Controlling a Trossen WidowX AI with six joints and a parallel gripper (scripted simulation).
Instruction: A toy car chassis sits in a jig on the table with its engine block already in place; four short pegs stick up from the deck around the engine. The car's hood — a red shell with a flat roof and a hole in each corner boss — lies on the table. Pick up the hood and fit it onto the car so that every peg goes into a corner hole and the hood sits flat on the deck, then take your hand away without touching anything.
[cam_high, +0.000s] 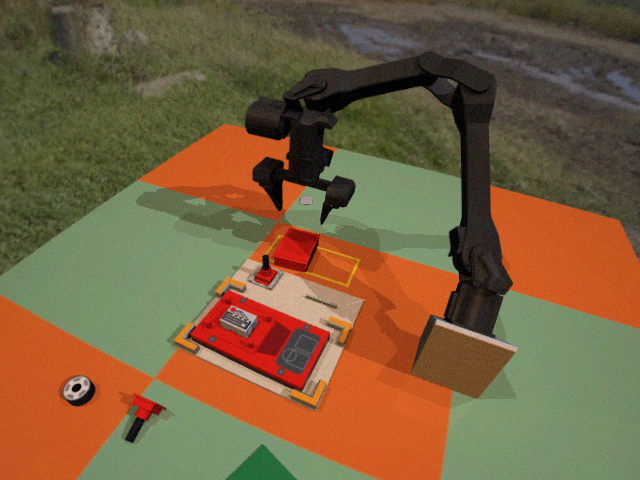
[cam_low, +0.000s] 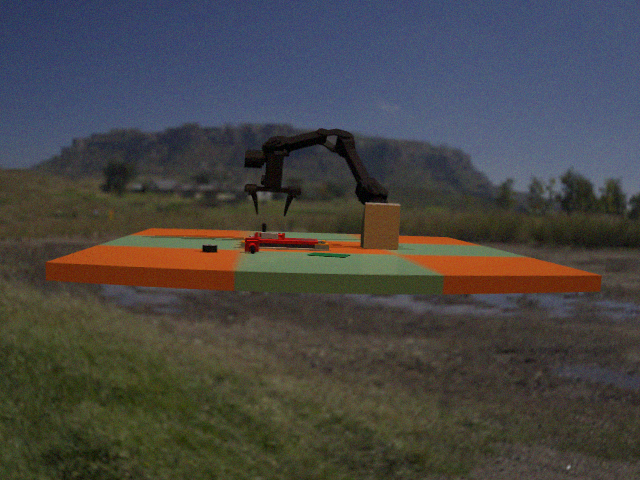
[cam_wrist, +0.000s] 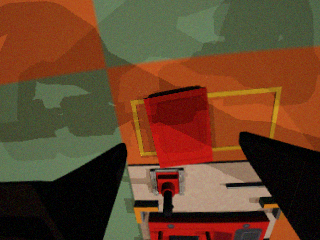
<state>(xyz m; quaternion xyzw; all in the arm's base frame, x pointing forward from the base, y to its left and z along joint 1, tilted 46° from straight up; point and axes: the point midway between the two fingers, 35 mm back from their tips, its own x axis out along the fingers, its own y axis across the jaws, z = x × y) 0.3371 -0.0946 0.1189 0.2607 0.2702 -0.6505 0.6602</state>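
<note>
Now: the red hood 7 cm below my gripper tip and 2 cm to the left of it. From my gripper tip the other things lie so: white wheel 44 cm to the left, 16 cm ahead, 8 cm below; then grey engine block 24 cm to the left, 6 cm below.
</note>
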